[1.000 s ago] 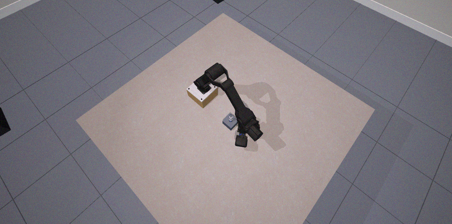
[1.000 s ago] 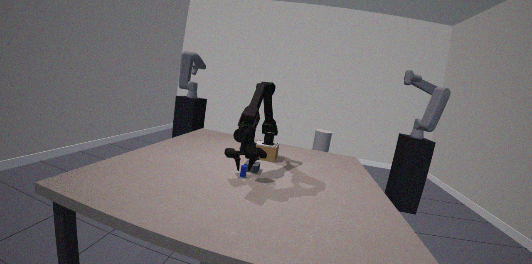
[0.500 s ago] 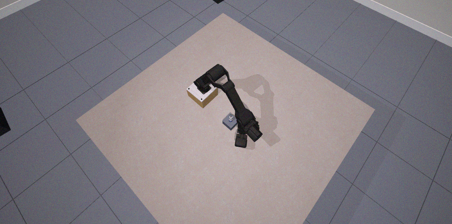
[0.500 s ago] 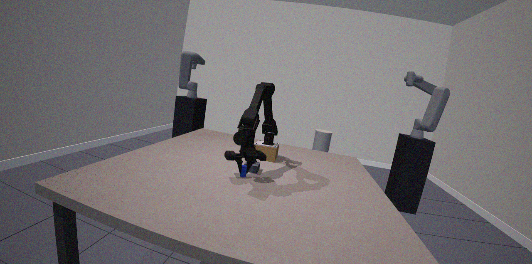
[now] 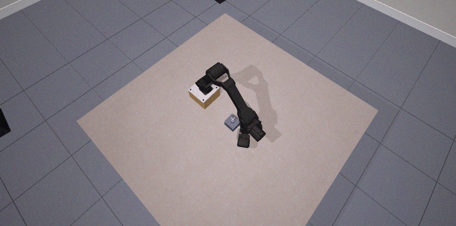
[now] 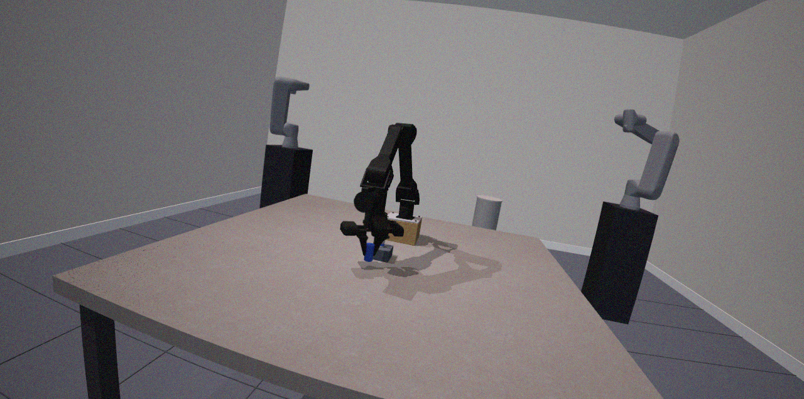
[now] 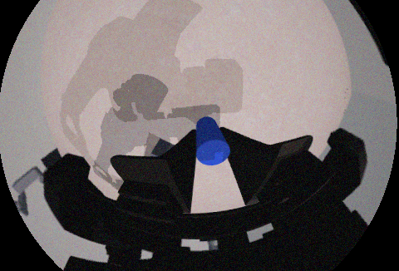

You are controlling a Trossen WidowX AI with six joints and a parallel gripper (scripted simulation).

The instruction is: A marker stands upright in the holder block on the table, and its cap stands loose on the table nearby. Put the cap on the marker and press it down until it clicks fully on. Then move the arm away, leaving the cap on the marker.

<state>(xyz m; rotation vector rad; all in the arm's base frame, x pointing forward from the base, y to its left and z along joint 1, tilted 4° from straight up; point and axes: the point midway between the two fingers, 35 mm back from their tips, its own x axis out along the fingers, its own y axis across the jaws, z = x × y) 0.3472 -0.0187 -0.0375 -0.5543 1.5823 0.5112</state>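
Now: gripper tip 10 cm past the holder block, 2 cm above it and 1 cm to the right of it. Round my gripper tip: blue cap 1 cm above.
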